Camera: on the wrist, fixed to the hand. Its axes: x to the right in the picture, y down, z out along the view.
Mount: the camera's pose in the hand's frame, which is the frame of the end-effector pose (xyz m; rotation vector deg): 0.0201 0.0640 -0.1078 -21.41 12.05 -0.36
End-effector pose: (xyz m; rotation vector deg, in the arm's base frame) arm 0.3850 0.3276 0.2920 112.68 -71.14 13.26
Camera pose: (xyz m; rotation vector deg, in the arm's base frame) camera 0.3682 0.3750 0.4086 90.64 -60.51 10.45
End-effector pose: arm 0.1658 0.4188 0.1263 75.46 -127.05 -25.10
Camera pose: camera 0.1751 0.4302 0.2524 63.83 -106.01 -37.17
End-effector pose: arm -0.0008 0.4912 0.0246 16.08 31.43 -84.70
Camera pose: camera 0.0433 0.5337 -0.0866 8.02 56.20 -76.14
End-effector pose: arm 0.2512 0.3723 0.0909 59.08 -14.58 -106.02
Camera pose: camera 0.3691 0.3500 0.0495 54.52 12.22 -97.11
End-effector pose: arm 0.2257 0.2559 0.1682 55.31 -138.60 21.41
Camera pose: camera 0.2063 0.3357 0.2650 41.71 -125.37 0.81
